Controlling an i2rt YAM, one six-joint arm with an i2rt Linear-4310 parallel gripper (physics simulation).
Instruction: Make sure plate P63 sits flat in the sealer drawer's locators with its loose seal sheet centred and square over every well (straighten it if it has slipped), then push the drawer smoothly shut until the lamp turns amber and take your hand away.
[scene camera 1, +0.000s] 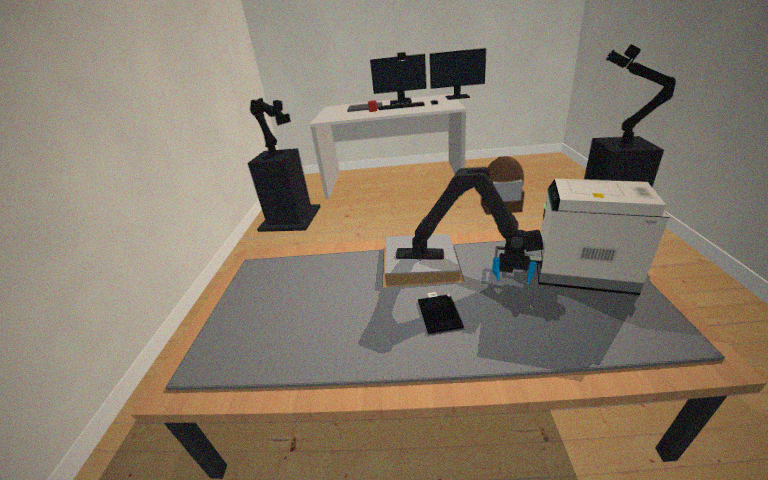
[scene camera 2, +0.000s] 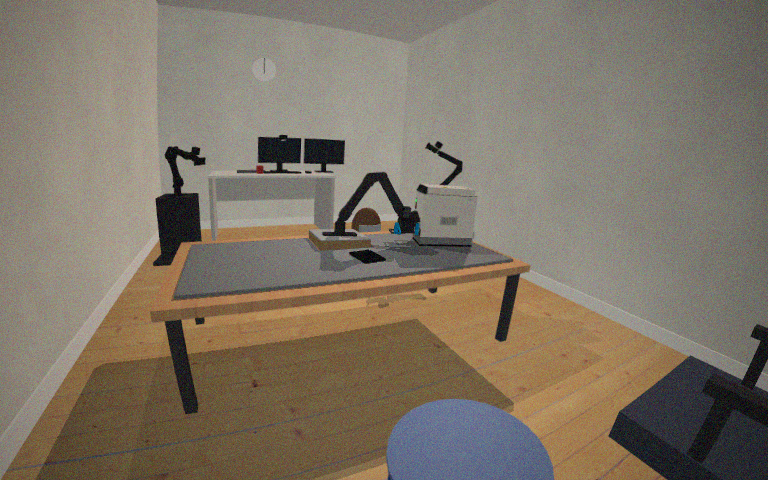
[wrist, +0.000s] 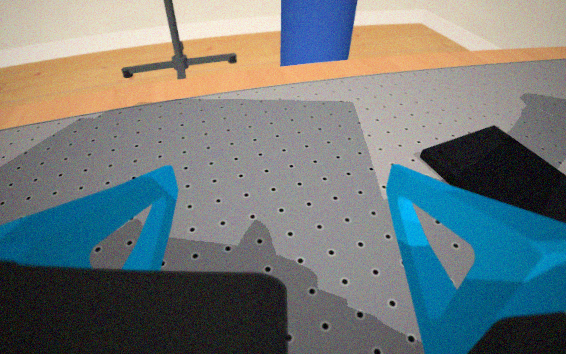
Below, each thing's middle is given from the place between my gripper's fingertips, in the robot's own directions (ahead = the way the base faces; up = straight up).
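There is the flat black slab (scene camera 1: 440, 312), which is 100 mm below my hand. The slab is also 250 mm to the right of my hand, and 40 mm ahead of it.
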